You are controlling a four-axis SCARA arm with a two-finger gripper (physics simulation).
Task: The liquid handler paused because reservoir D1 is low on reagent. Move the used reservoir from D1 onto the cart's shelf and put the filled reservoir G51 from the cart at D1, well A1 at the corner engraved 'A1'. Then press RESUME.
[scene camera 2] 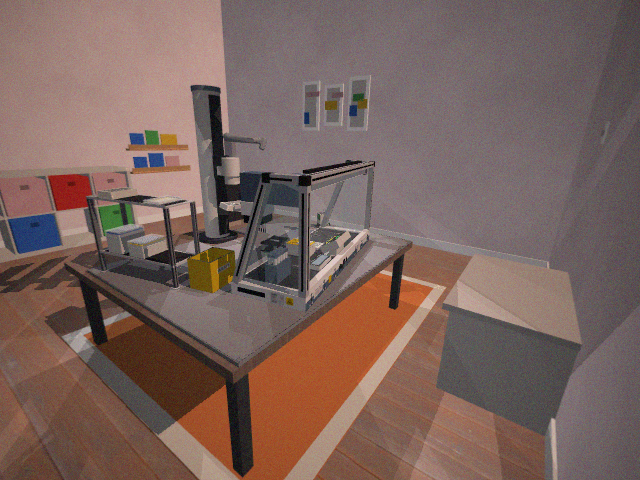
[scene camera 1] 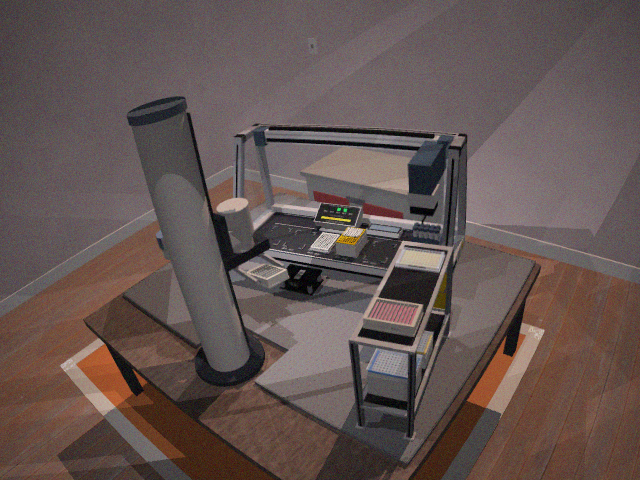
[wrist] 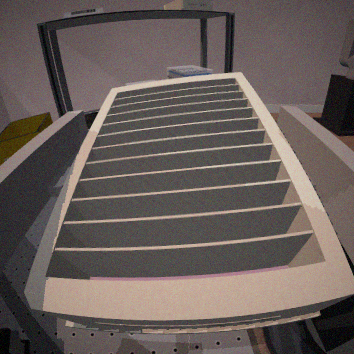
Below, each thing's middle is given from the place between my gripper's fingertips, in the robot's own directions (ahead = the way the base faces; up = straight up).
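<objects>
From my hand: yellowish plate (scene camera 1: 410, 258), 0.16 m ahead, 0.46 m to the right, 0.12 m above; yellow bin (scene camera 2: 210, 270), 0.35 m ahead, 0.38 m to the right, 0.17 m below.
</objects>
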